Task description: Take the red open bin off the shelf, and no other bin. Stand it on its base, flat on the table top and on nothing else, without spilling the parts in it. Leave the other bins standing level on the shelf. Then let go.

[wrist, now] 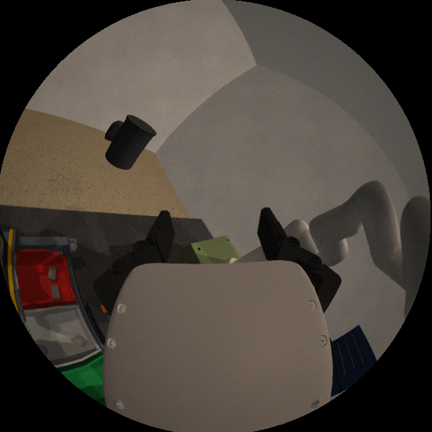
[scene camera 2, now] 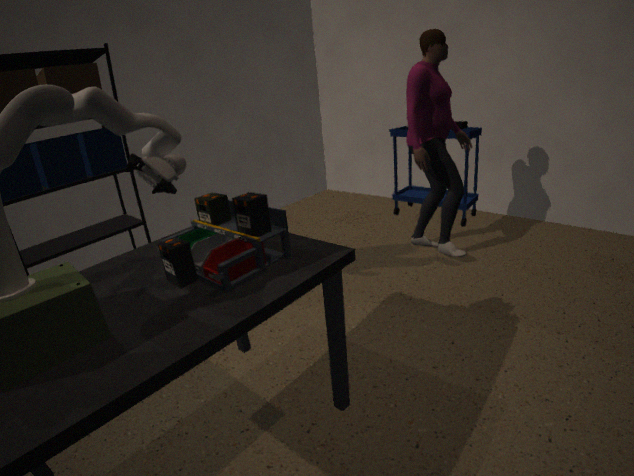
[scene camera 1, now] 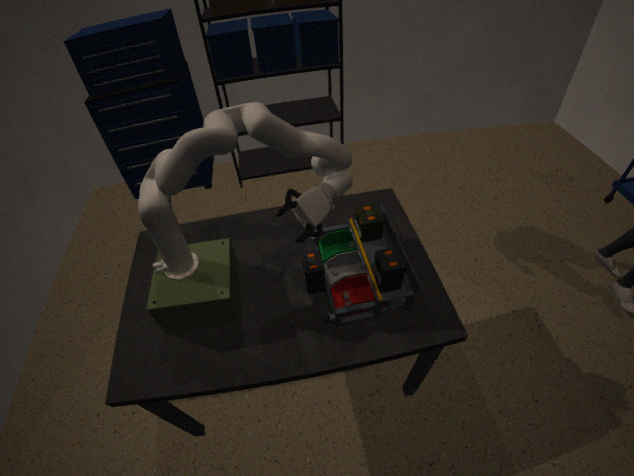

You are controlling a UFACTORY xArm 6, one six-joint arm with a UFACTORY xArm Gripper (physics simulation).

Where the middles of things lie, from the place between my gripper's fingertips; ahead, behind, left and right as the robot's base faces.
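Scene:
From my hand, the green bin (scene camera 1: 336,242) is 300 mm below, 220 mm ahead and 110 mm to the left. The grey bin (scene camera 1: 348,264) is 300 mm below my hand too, and 200 mm ahead of it. As for the dark box (scene camera 2: 176,255), I find it 280 mm below my hand, 30 mm to the left of it and 70 mm ahead.

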